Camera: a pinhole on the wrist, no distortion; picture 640 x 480 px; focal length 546.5 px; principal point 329.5 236.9 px. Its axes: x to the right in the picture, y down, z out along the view. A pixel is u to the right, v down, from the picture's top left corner.
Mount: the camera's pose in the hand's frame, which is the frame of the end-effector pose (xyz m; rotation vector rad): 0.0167 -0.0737 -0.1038 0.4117 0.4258 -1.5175
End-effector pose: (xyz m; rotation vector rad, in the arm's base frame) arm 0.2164 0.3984 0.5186 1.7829 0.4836 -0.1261
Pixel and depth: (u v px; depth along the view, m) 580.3 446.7 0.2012
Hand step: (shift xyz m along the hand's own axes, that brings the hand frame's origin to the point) 0.0972 -0.2546 0.0217
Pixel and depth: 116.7 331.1 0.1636
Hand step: 0.0462 -0.1019 0.0693
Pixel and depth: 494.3 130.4 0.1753
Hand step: -0.0149 -0.2090 0.0202
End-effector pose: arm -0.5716 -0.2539 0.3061 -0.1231 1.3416 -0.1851
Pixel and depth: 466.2 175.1 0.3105
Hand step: -0.0140 -0.2993 0.1238
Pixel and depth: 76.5 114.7 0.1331
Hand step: -0.0121 -0.0890 0.0423
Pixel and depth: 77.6 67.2 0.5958
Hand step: -0.1638 -0.1440 0.5497
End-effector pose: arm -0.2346 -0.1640 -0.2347 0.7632 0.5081 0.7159
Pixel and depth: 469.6 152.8 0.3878
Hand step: -0.0375 -0.3578 0.1794
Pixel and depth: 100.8 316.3 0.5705
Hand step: 0.1041 -0.1581 0.5082
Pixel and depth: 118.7 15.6 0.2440
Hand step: -0.0801 -0.1186 0.1546
